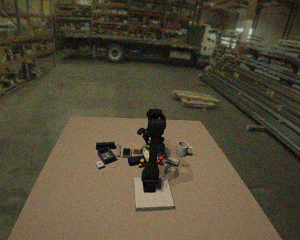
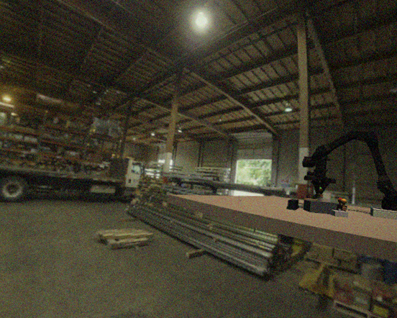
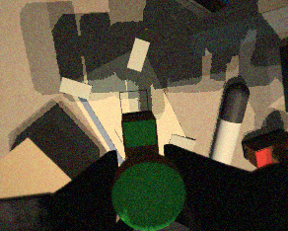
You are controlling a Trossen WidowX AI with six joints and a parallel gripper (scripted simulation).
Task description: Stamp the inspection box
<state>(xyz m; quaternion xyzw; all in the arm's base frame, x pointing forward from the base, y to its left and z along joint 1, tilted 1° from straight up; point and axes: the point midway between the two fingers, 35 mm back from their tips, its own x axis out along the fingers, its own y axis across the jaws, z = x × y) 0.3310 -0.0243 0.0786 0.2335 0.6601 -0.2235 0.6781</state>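
Now: gripper tip 8 cm to the right of the tan box, 5 cm above it and 2 cm short of it. Round my gripper tip: pale card 8 cm below; white-and-black cylinder 7 cm below, 7 cm behind, 5 cm to the right; green-knobbed stamp right at my gripper tip.
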